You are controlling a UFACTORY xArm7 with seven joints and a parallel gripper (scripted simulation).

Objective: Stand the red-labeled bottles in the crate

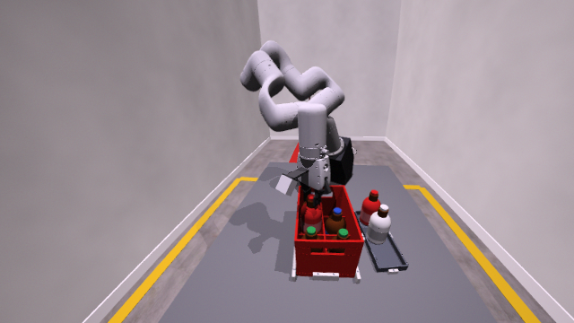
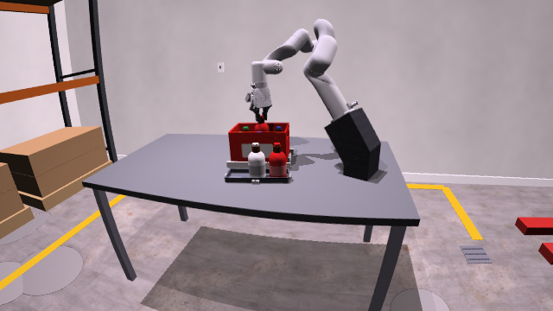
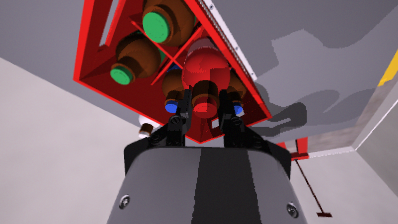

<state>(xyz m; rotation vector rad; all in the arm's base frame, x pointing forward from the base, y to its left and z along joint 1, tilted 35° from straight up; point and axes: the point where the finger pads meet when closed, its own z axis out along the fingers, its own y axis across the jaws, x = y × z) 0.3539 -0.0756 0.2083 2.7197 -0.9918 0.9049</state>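
Now: the red crate 13 cm below my hand and 4 cm to the left of it. The rest, counted from my hand: white bottle 25 cm to the left, 13 cm below; then dark tray 26 cm to the left, 21 cm below.
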